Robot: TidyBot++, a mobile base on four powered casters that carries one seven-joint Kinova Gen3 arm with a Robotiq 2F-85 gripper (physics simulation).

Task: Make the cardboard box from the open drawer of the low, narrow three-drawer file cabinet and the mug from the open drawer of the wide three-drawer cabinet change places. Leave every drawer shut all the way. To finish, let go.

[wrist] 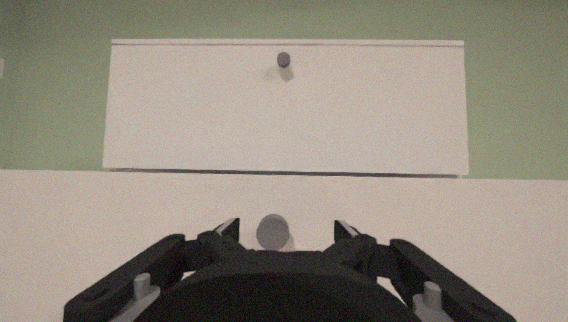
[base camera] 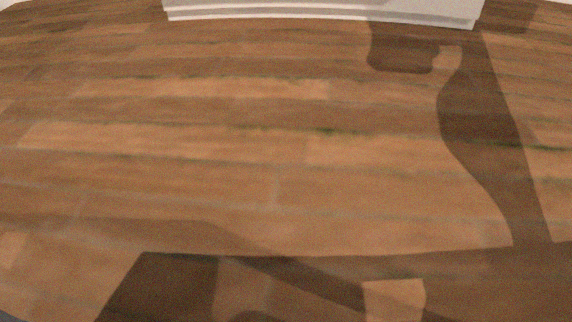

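A wide white cabinet (base camera: 310, 11) (wrist: 285, 115) shows its upper drawer front and knob in the wrist view, and its base at the top of the base camera view. Below is a lower drawer front (wrist: 125, 210) that looks nearer and wider, standing out from the upper one; its inside is hidden. Its round grey knob (wrist: 272, 232) lies between the open fingertips in the picture, slightly left of centre. My gripper (wrist: 286, 229) is open and empty in front of this drawer; contact cannot be told. The cardboard box, the mug and the narrow file cabinet cannot be made out.
A green wall (wrist: 515, 100) stands behind the cabinet. A small pale edge (wrist: 1, 68) shows at the far left of the wrist view. Wooden floor (base camera: 225, 175) stretches between the base and the cabinet, with arm-shaped shadows at the right and front.
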